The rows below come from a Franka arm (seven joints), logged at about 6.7 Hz.
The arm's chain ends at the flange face. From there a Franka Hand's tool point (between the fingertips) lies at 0.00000 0.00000 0.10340 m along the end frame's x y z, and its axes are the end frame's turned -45 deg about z.
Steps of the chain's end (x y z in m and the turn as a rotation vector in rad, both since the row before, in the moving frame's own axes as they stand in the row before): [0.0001, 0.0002, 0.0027, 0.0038, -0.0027, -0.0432]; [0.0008, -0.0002, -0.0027, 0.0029, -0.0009, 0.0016]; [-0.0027, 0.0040, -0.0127, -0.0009, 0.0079, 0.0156]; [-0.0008, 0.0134, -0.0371, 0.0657, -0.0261, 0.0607]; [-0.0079, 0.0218, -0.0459, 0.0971, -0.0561, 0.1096]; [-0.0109, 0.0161, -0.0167, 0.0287, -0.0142, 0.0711]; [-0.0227, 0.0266, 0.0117, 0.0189, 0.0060, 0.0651]
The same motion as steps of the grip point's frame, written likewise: [0.0000, -0.0003, 0.0027, 0.0046, 0.0008, -0.0432]; [0.0009, 0.0001, -0.0027, 0.0027, 0.0014, 0.0016]; [-0.0042, 0.0016, -0.0127, -0.0062, 0.0049, 0.0156]; [-0.0069, 0.0023, -0.0374, 0.0649, 0.0280, 0.0607]; [-0.0174, -0.0012, -0.0465, 0.1083, 0.0290, 0.1096]; [-0.0179, 0.0006, -0.0168, 0.0303, 0.0103, 0.0711]; [-0.0330, 0.0019, 0.0117, 0.0091, 0.0176, 0.0651]
